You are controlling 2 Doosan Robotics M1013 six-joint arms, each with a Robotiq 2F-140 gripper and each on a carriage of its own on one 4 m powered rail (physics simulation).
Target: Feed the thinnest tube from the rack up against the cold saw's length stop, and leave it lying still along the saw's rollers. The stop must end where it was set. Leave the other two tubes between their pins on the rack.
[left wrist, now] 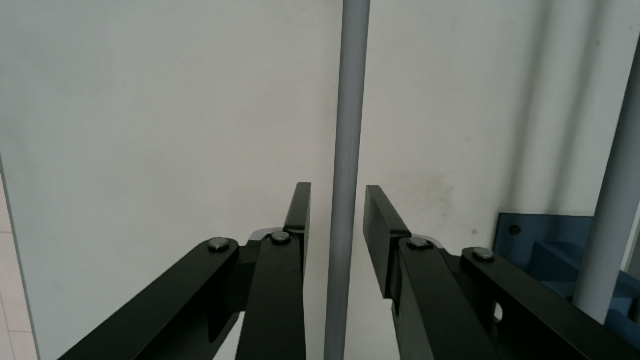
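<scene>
A thin grey tube [346,140] runs from the top edge to the bottom edge of the left wrist view, a little right of the middle. My left gripper [337,206] is open, with one finger on each side of this tube and a gap on both sides. A second, wider-looking grey tube [607,215] slants down the right edge, partly cut off, and ends over a blue part. The third tube, the saw's length stop and its rollers cannot be made out here. My right gripper is not in view.
A blue bracket-like part [515,255] with a round hole lies at the lower right, partly behind my left gripper's finger linkage. A pale surface [175,125] lies under the tubes, with two soft shadow bands at the upper right. Its edge and pinkish floor tiles [12,280] show at the far left.
</scene>
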